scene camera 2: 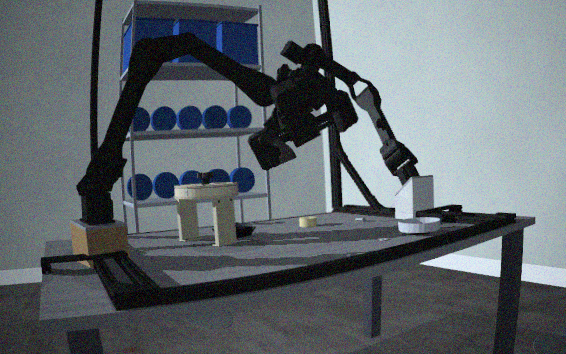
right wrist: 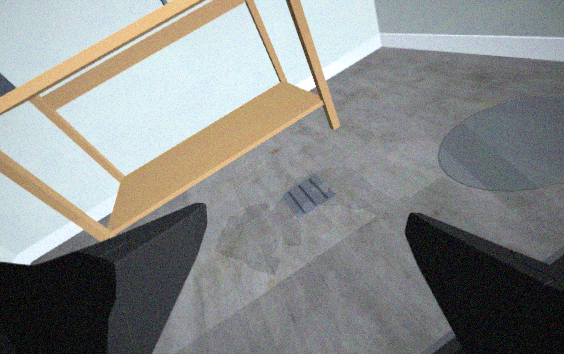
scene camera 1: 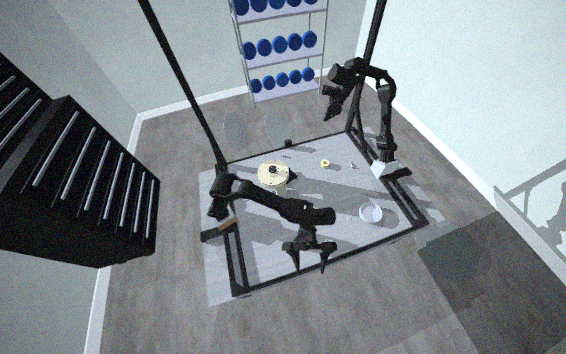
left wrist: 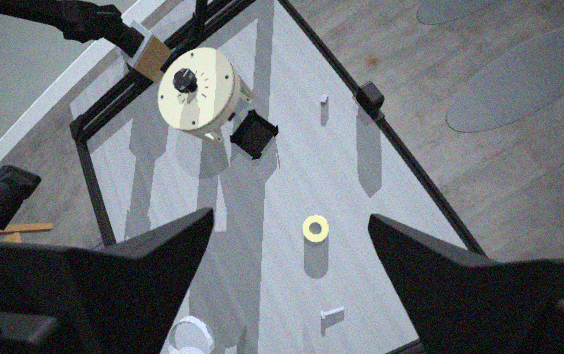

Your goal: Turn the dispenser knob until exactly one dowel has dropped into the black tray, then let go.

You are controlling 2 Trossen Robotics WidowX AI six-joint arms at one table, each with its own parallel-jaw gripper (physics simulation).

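Places are measured from the left arm's base along level axes (x up, y ahead, z left), in centimetres.
Pixels of known places: left gripper, fingertip midpoint: [scene camera 1: 325,117] [left wrist: 292,218]; right gripper, fingertip midpoint: [scene camera 2: 319,141] [right wrist: 306,218] [scene camera 1: 309,272]; left arm's base at its link origin: [scene camera 2: 413,184] [scene camera 1: 387,160]; right arm's base at its link origin: [scene camera 2: 97,221] [scene camera 1: 221,213] [left wrist: 132,42].
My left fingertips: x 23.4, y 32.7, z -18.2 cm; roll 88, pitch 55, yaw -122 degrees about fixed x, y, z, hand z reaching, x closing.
Note:
Ahead of a thing's pixels: the offset from my left fingertips to its top centre. "pt": to the spot under its first point.
The cream round dispenser @(dx -18.8, dy +30.1, dz +9.4 cm) [scene camera 1: 266,178] [scene camera 2: 206,192] [left wrist: 215,107] stands on legs, with a dark knob @(dx -16.0, dy +30.1, dz +9.4 cm) [scene camera 1: 272,169] [scene camera 2: 204,177] [left wrist: 185,80] on its top. The black tray @(dx -31.0, dy +21.9, dz +5.9 cm) [scene camera 1: 292,175] [scene camera 2: 245,231] [left wrist: 254,134] lies beside its legs; no dowel can be made out in its dark inside. My left gripper [scene camera 1: 327,106] [left wrist: 292,218] is open and empty, high up and away from the knob. My right gripper [scene camera 1: 310,270] [right wrist: 306,218] is open and empty, over the table's near edge in scene camera 1 and apart from the dispenser; its wrist view shows floor.
A yellow ring @(dx -30.9, dy -2.3, dz +3.8 cm) [scene camera 1: 325,163] [scene camera 2: 308,221] [left wrist: 315,229], a white round dish @(dx -30.2, dy -12.1, dz +40.6 cm) [scene camera 1: 370,220] [scene camera 2: 419,227] and a small pale bolt @(dx -31.8, dy -17.8, dz +8.9 cm) [scene camera 1: 353,165] [left wrist: 332,313] lie on the table. A black block @(pt dx -29.1, dy +14.7, dz -16.8 cm) [scene camera 1: 288,143] [left wrist: 370,95] sits on the far edge bar. The right arm reaches across in front of the dispenser.

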